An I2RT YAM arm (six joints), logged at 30 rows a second.
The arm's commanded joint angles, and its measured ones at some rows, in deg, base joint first. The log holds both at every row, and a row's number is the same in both.
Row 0, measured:
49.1 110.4 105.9 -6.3 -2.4 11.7
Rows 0 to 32, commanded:
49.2 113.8 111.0 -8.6 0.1 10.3
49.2 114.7 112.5 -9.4 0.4 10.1
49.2 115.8 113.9 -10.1 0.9 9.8
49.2 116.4 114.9 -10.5 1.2 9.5
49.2 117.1 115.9 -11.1 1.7 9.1
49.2 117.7 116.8 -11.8 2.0 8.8
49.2 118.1 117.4 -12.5 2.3 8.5
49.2 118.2 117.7 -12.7 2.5 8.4
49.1 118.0 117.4 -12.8 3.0 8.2
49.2 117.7 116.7 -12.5 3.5 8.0
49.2 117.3 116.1 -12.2 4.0 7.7
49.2 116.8 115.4 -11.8 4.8 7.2
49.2 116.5 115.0 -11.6 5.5 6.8
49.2 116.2 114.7 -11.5 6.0 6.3
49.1 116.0 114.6 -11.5 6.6 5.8
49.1 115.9 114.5 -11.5 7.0 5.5
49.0 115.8 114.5 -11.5 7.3 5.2
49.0 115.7 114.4 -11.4 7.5 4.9
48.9 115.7 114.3 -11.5 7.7 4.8
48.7 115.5 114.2 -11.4 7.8 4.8
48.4 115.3 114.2 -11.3 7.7 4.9
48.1 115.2 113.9 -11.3 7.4 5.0
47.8 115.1 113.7 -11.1 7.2 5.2
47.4 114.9 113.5 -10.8 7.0 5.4
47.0 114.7 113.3 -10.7 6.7 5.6
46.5 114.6 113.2 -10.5 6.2 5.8
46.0 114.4 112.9 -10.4 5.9 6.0
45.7 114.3 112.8 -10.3 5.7 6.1
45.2 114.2 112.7 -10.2 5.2 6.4
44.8 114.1 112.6 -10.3 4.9 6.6
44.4 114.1 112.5 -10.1 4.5 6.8
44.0 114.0 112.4 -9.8 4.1 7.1
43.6 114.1 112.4 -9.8 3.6 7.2
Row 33, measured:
44.2 114.8 112.5 -11.7 5.0 6.1
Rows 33 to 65, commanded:
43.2 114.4 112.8 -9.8 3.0 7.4
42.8 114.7 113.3 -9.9 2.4 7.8
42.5 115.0 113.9 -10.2 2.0 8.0
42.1 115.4 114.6 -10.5 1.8 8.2
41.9 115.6 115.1 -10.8 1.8 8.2
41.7 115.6 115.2 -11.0 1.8 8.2
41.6 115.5 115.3 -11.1 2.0 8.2
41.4 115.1 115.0 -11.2 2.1 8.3
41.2 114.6 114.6 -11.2 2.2 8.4
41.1 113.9 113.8 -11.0 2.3 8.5
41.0 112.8 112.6 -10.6 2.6 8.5
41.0 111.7 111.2 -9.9 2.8 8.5
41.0 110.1 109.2 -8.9 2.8 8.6
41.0 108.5 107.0 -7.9 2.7 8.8
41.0 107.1 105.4 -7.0 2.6 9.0
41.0 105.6 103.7 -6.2 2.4 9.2
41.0 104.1 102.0 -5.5 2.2 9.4
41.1 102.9 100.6 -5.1 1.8 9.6
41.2 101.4 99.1 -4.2 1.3 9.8
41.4 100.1 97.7 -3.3 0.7 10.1
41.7 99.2 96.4 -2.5 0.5 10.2
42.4 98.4 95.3 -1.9 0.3 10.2
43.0 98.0 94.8 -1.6 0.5 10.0
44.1 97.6 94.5 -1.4 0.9 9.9
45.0 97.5 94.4 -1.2 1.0 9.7
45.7 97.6 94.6 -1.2 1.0 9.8
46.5 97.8 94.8 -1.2 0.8 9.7
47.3 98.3 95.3 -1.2 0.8 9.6
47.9 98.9 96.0 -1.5 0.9 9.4
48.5 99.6 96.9 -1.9 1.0 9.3
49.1 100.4 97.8 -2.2 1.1 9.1
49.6 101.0 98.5 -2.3 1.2 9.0
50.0 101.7 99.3 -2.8 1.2 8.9
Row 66, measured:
49.2 100.6 97.8 -3.7 0.7 9.4
